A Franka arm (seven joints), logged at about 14 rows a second.
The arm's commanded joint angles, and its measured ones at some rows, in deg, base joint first. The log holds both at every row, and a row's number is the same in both.
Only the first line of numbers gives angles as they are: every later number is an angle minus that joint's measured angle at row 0.
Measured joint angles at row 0: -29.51 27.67 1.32 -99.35 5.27 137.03 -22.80
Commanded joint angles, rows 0 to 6: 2.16 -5.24 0.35 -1.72 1.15 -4.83 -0.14; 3.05 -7.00 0.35 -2.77 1.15 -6.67 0.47; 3.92 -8.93 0.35 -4.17 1.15 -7.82 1.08; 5.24 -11.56 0.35 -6.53 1.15 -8.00 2.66; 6.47 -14.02 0.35 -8.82 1.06 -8.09 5.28; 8.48 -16.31 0.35 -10.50 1.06 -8.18 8.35; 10.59 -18.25 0.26 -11.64 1.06 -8.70 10.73
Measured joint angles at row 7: 6.96 -11.62 0.80 -5.31 0.02 -8.24 6.41
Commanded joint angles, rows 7 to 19: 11.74 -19.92 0.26 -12.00 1.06 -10.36 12.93; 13.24 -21.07 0.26 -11.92 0.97 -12.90 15.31; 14.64 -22.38 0.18 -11.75 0.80 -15.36 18.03; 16.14 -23.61 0.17 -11.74 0.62 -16.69 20.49; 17.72 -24.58 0.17 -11.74 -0.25 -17.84 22.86; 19.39 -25.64 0.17 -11.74 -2.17 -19.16 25.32; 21.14 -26.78 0.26 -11.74 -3.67 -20.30 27.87; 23.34 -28.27 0.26 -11.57 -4.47 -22.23 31.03; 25.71 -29.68 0.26 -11.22 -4.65 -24.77 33.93; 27.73 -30.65 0.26 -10.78 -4.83 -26.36 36.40; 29.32 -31.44 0.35 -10.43 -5.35 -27.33 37.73; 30.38 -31.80 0.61 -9.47 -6.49 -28.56 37.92; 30.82 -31.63 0.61 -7.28 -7.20 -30.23 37.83
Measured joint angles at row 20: 29.31 -30.38 1.13 -9.11 -5.13 -27.03 36.55
